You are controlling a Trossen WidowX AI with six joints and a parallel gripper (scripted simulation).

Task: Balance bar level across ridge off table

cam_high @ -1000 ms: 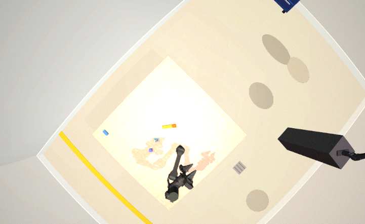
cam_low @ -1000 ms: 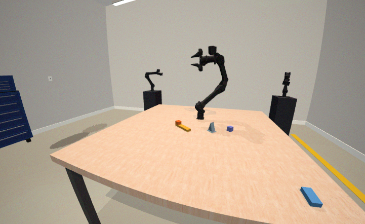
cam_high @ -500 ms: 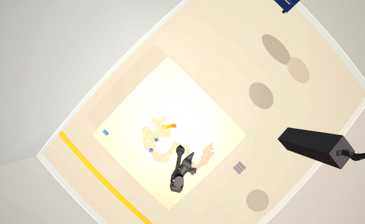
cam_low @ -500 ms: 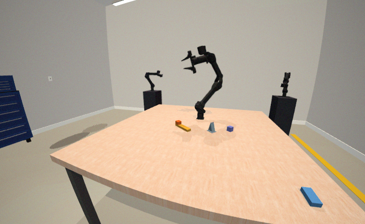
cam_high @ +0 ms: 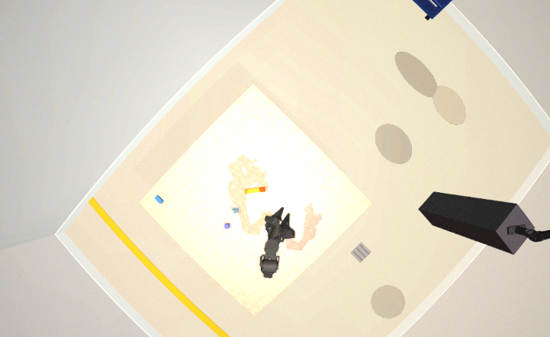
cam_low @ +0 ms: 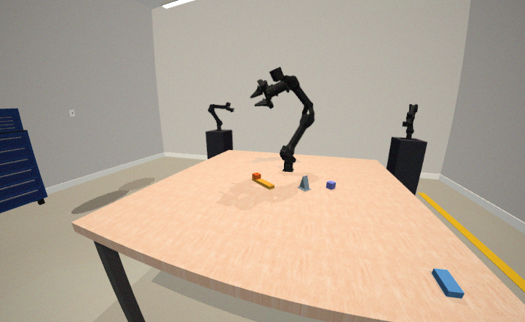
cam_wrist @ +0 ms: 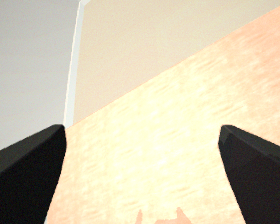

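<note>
Right now my gripper tip is 160 mm short of the yellow bar, 90 mm to the right of it and 400 mm above it. Round my gripper tip: flat blue block 650 mm ahead, 700 mm to the left, 410 mm below; then small purple cube 130 mm ahead, 450 mm to the left, 400 mm below.
</note>
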